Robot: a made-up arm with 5 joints.
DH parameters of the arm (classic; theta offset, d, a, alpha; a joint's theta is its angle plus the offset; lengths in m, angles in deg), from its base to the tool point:
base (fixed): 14.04 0 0.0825 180
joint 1: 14.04 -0.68 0.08 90
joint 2: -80.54 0 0.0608 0
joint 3: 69.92 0 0.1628 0
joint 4: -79.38 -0.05 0.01 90
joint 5: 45 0 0.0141 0
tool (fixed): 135 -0.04 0 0
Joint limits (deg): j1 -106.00..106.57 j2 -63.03..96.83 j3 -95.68..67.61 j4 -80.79..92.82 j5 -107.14..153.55
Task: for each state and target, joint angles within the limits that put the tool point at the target. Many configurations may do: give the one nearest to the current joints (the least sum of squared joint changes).
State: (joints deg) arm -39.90 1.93 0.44 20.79 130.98
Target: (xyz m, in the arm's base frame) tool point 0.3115 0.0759 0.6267
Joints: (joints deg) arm -25.43 -1.63 39.02 47.66 130.59
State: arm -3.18 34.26 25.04 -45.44 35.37
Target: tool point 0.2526 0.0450 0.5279
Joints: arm -20.18 46.27 52.29 -47.19 36.14
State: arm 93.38 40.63 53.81 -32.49 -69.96
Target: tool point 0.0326 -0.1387 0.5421
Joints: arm 87.11 36.67 67.61 -51.98 -67.44
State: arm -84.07 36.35 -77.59 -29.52 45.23
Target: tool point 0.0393 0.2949 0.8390
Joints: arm -105.86 50.69 -72.67 -45.12 41.99
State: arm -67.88 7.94 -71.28 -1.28 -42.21
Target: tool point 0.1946 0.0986 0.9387
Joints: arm -55.33 10.34 -74.32 -12.44 -43.08
